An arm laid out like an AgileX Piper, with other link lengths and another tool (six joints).
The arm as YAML. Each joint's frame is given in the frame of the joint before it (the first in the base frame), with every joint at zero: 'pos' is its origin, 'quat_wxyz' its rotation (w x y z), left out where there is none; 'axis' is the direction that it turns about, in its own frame. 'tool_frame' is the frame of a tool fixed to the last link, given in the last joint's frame.
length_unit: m
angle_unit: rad
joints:
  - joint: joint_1
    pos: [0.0, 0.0, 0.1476]
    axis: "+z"
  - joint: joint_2
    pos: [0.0, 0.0, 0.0]
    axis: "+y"
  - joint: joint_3
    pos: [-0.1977, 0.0, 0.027]
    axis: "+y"
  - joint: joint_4
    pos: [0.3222, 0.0, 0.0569]
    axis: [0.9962, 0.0, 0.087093]
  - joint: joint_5
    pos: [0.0, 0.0, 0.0]
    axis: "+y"
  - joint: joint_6
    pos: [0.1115, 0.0, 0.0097]
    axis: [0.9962, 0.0, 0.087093]
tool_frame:
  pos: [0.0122, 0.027, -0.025]
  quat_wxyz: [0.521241, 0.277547, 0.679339, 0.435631]
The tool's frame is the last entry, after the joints.
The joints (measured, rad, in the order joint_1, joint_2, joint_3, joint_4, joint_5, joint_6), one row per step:
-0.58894 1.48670 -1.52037 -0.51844 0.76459 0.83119
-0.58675 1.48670 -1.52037 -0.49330 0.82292 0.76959
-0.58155 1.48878 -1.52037 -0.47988 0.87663 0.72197
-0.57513 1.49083 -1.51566 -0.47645 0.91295 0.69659
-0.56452 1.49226 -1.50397 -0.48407 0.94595 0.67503
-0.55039 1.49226 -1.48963 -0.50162 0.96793 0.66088
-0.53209 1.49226 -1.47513 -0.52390 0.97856 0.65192
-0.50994 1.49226 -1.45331 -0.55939 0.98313 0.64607
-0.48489 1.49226 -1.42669 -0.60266 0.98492 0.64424
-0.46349 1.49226 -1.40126 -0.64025 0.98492 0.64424
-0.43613 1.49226 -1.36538 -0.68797 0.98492 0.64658
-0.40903 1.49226 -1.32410 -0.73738 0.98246 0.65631
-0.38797 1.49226 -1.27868 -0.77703 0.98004 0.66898
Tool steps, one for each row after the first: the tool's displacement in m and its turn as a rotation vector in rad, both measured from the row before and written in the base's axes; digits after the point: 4 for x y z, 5 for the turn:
-0.0048 0.0034 -0.0068 0.02414 0.07078 0.01010
-0.0038 0.0037 -0.0065 0.02097 0.06558 0.00951
-0.0022 0.0032 -0.0062 0.01586 0.04711 0.00585
-0.0019 0.0039 -0.0081 0.00998 0.05342 0.00852
-0.0009 0.0041 -0.0072 -0.00098 0.04677 0.01156
0.0009 0.0048 -0.0062 -0.00931 0.03756 0.01742
0.0012 0.0050 -0.0082 -0.01958 0.04380 0.02166
0.0014 0.0054 -0.0094 -0.02509 0.04656 0.02379
0.0010 0.0047 -0.0088 -0.02183 0.03979 0.02106
0.0008 0.0062 -0.0122 -0.02676 0.05142 0.02683
0.0004 0.0063 -0.0137 -0.02633 0.04925 0.02523
-0.0013 0.0055 -0.0154 -0.01633 0.04639 0.01847

